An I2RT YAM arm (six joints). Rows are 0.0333 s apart.
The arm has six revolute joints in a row. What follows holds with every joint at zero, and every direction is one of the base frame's. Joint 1 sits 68 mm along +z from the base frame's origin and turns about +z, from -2.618 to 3.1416 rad. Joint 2 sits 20 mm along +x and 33.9 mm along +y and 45.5 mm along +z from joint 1 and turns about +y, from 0 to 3.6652 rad. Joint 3 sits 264 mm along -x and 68.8 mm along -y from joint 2 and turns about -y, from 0 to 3.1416 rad. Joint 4 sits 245 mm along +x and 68.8 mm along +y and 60 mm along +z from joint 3 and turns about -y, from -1.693 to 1.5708 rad. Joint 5 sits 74 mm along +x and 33.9 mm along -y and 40.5 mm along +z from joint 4 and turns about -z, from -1.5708 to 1.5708 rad. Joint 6 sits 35.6 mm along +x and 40.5 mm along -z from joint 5 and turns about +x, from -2.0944 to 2.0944 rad. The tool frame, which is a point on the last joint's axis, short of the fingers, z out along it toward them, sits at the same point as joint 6; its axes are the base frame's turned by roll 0, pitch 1.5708 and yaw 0 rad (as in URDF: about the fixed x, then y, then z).
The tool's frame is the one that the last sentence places.
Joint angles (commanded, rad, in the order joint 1, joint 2, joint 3, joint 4, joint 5, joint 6), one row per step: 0.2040, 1.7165, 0.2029, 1.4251, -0.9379, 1.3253; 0.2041, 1.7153, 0.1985, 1.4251, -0.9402, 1.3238; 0.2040, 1.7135, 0.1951, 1.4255, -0.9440, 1.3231; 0.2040, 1.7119, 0.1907, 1.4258, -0.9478, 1.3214; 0.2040, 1.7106, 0.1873, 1.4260, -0.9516, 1.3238; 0.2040, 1.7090, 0.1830, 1.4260, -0.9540, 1.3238; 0.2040, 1.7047, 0.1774, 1.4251, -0.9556, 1.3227; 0.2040, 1.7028, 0.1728, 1.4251, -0.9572, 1.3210; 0.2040, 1.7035, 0.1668, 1.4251, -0.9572, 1.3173; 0.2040, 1.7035, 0.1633, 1.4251, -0.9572, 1.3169; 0.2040, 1.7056, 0.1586, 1.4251, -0.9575, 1.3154; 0.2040, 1.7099, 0.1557, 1.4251, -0.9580, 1.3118; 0.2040, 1.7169, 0.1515, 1.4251, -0.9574, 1.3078; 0.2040, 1.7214, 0.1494, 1.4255, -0.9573, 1.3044; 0.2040, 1.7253, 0.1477, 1.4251, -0.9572, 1.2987; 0.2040, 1.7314, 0.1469, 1.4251, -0.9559, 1.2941; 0.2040, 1.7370, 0.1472, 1.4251, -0.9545, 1.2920; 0.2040, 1.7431, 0.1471, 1.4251, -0.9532, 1.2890; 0.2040, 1.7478, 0.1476, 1.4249, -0.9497, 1.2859; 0.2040, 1.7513, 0.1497, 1.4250, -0.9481, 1.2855
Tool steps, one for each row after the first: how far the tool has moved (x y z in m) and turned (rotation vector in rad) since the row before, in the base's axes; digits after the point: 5 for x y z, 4 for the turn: -0.00117, -0.00017, -0.00049, -0.0011, 0.0018, 0.0025; -0.00096, -0.00014, -0.00015, -0.0002, 0.0006, 0.0037; -0.00122, -0.00017, -0.00037, -0.0008, 0.0010, 0.0039; -0.00097, -0.00012, -0.00027, 0.0009, 0.0041, 0.0036; -0.00115, -0.00019, -0.00038, -0.0003, 0.0027, 0.0024; -0.00148, -0.00027, -0.00014, -0.0007, 0.0012, 0.0017; -0.00121, -0.00022, -0.00037, -0.0011, 0.0011, 0.0017; -0.00148, -0.00031, -0.00112, -0.0028, 0.0032, 0.0002; -0.00087, -0.00018, -0.00057, -0.0009, 0.0031, 0.0000; -0.00117, -0.00023, -0.00116, -0.0019, 0.0053, 0.0004; -0.00072, -0.00014, -0.00130, -0.0028, 0.0038, 0.0008; -0.00101, -0.00022, -0.00202, -0.0039, 0.0073, -0.0003; -0.00051, -0.00011, -0.00116, -0.0026, 0.0030, 0.0002; -0.00043, -0.00009, -0.00105, -0.0035, 0.0007, 0.0004; -0.00016, -0.00006, -0.00130, -0.0034, 0.0025, -0.0009; 0.00012, 0.00000, -0.00104, -0.0021, 0.0032, -0.0012; 0.00001, -0.00003, -0.00119, -0.0026, 0.0033, -0.0010; 0.00022, -0.00003, -0.00087, -0.0027, 0.0014, -0.0031; 0.00058, 0.00009, -0.00037, -0.0007, 0.0009, -0.0015
